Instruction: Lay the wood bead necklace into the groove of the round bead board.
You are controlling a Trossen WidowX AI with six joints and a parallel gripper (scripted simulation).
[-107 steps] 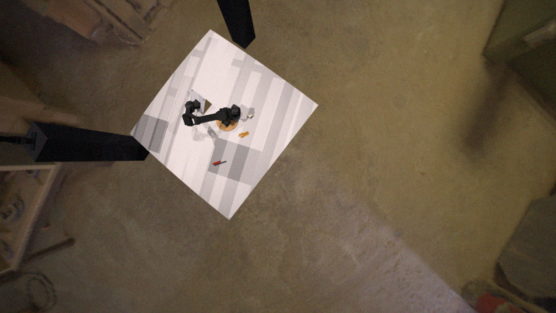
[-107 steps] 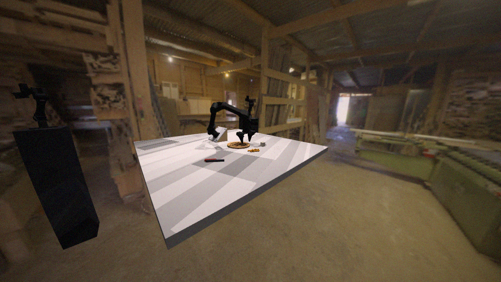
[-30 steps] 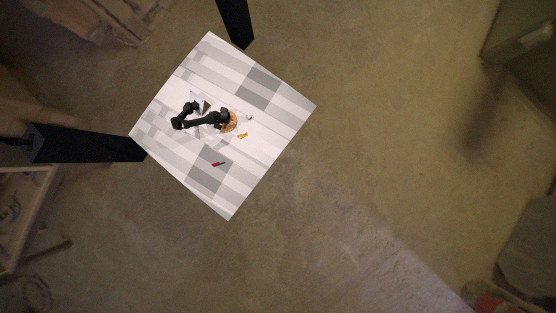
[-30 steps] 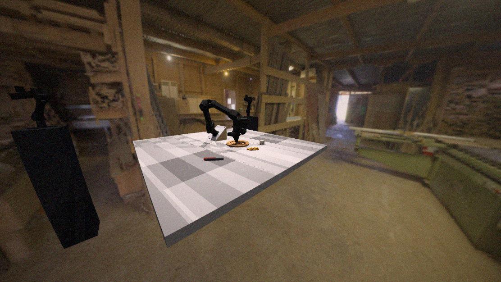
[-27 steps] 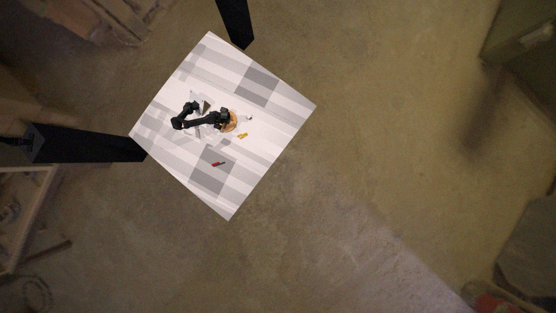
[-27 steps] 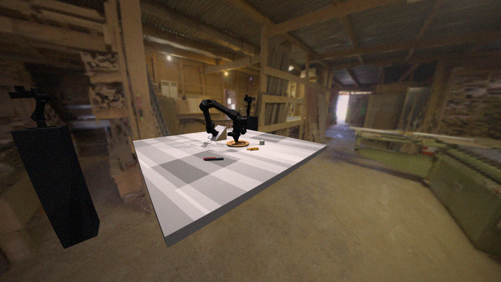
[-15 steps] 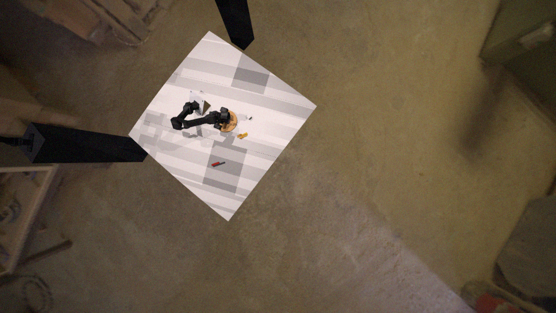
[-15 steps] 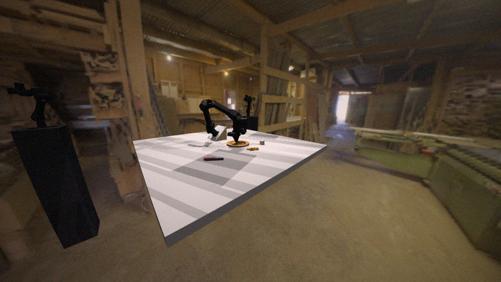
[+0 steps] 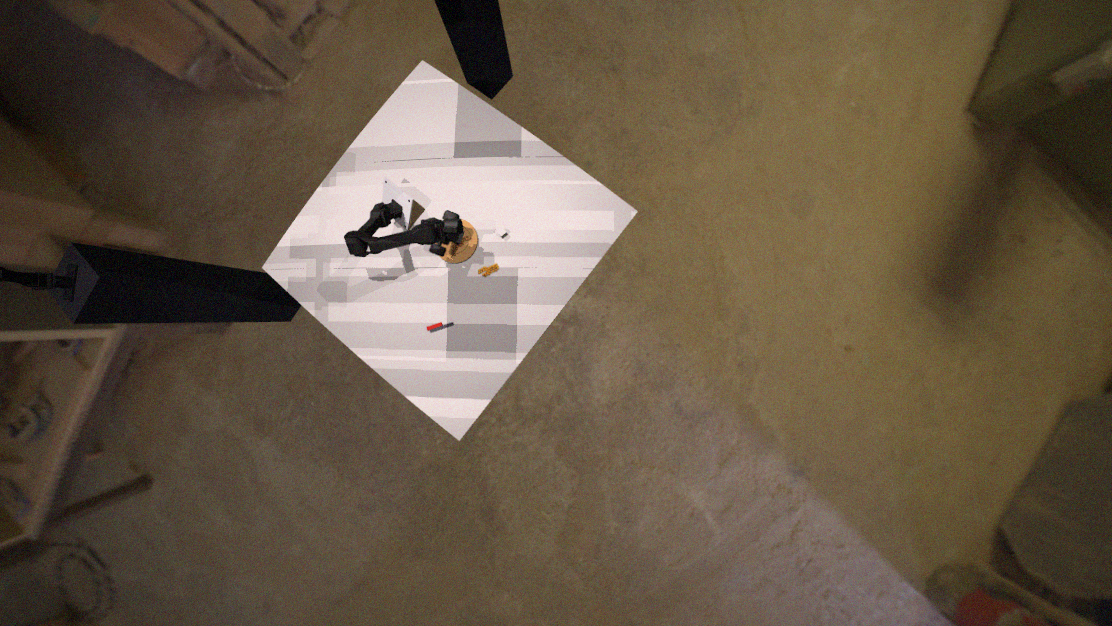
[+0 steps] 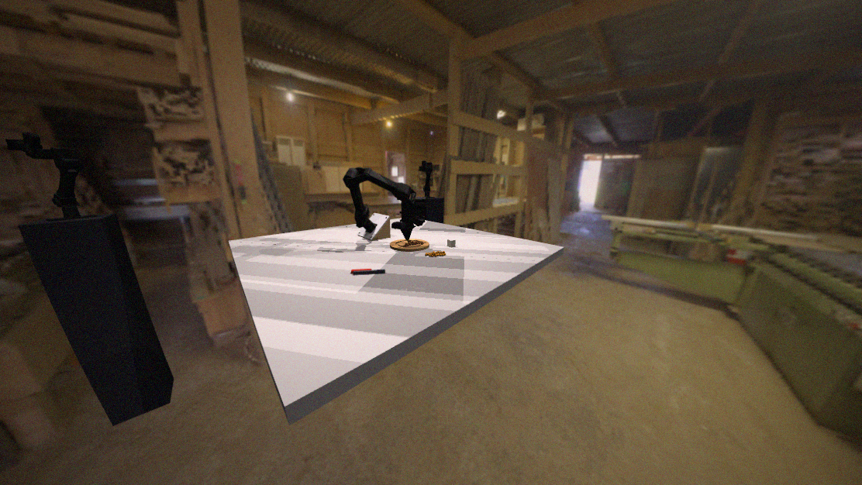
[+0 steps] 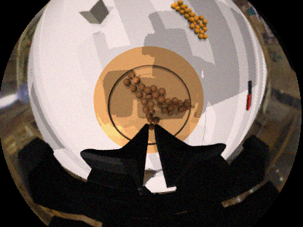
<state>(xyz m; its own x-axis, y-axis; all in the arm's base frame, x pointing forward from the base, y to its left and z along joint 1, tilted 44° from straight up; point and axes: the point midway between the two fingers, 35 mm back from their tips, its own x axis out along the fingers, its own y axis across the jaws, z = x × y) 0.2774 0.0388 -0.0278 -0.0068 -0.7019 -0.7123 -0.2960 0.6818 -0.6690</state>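
My gripper tip is now 160 mm short of the small grey cube, 160 mm to the right of it and 10 mm above it. Round my gripper tip: black marker 190 mm ahead, 340 mm to the right, 20 mm below.
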